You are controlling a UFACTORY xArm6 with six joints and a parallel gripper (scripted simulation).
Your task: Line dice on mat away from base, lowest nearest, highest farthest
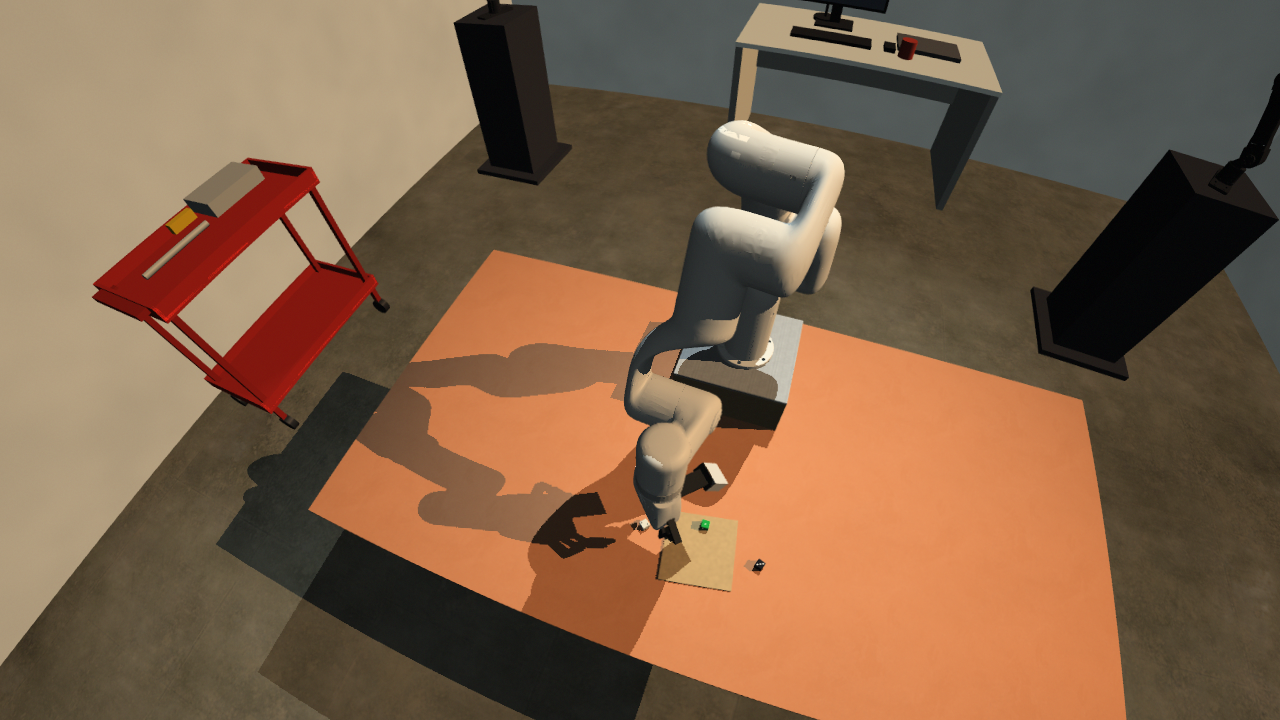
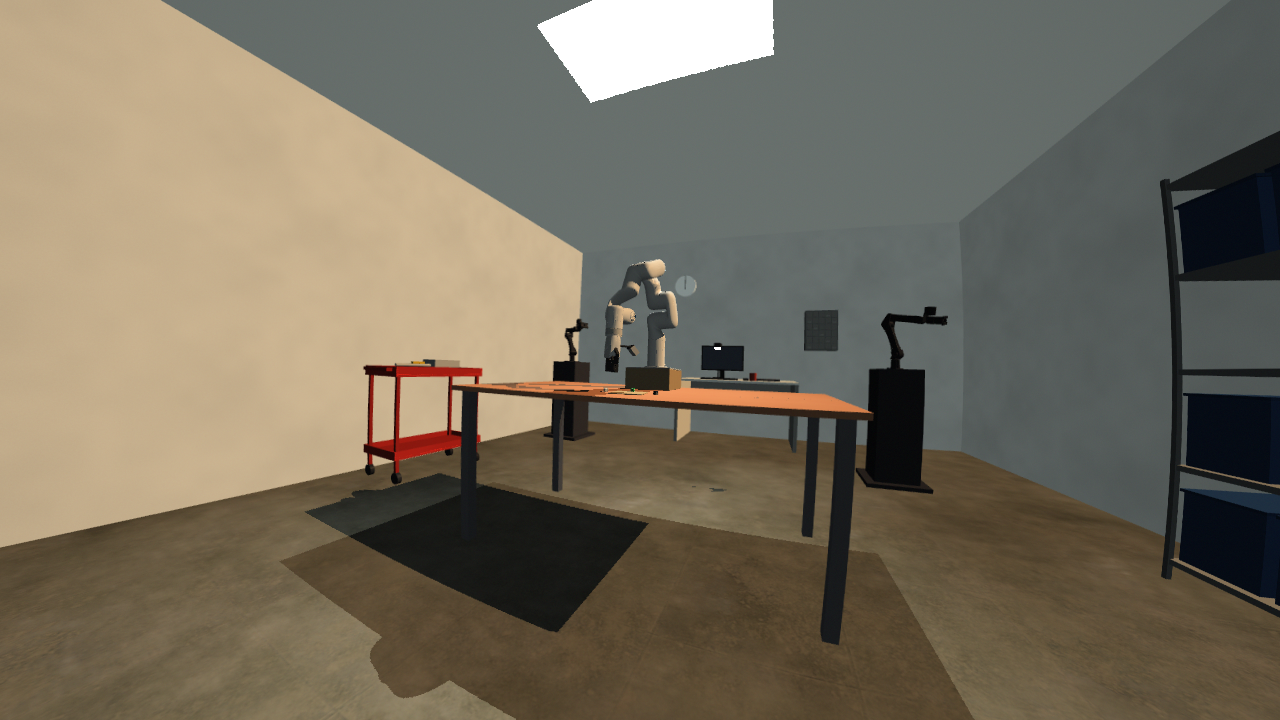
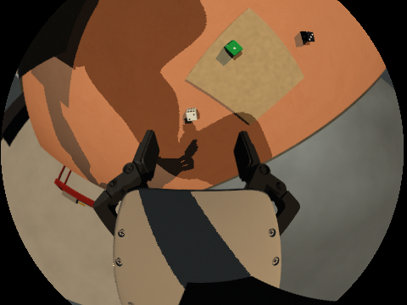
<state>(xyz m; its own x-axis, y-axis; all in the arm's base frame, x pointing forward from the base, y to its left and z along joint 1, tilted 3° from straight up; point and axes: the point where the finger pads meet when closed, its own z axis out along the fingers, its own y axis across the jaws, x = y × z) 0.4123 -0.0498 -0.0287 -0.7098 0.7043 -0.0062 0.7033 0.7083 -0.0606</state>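
Right now the white die is 9 cm below my hand, 2 cm to the right of it and 1 cm ahead of it. Round my hand: black die (22 cm to the left, 9 cm below); then green die (9 cm to the left, 9 cm below, 3 cm behind); then tan mat (10 cm to the left, 10 cm below, 1 cm ahead).
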